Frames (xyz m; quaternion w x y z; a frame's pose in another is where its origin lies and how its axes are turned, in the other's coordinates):
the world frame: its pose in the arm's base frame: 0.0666 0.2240 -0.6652 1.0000 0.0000 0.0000 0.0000
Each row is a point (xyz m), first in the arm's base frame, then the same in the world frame.
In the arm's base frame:
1: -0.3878 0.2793 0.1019
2: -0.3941 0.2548 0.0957
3: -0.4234 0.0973 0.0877
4: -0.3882 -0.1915 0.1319
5: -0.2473 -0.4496 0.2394
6: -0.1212 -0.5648 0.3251
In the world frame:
1: -0.4544 0.0553 0.7671
2: -0.4607 0.0308 0.7609
3: -0.4900 -0.1267 0.7529
4: -0.4548 -0.4155 0.7971
5: -0.3139 -0.6736 0.9046
6: -0.1878 -0.7888 0.9903

